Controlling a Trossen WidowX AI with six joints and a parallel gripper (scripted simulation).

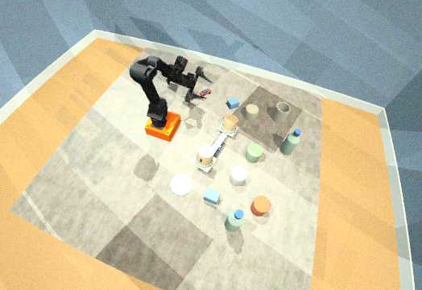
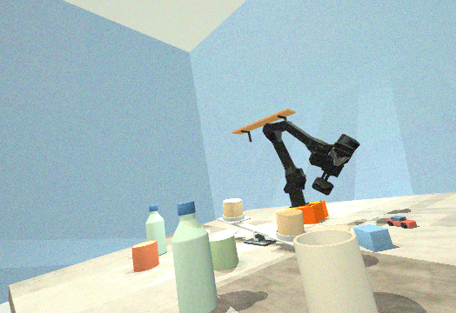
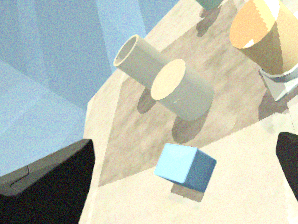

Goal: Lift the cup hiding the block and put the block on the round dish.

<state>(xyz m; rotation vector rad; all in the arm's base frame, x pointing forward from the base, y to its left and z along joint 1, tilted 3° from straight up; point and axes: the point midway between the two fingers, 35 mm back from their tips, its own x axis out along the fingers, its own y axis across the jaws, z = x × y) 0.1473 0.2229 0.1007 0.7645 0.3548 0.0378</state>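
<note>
My gripper tip is now 15 cm short of the pale green block, 8 cm to the left of it and 12 cm above it. The rest, counted from my gripper tip: tan cup: 11 cm ahead, 35 cm to the right, 5 cm below; then orange cylinder: 42 cm ahead, 44 cm to the right, 12 cm below; then white round dish: 5 cm ahead, 46 cm to the right, 16 cm below.
</note>
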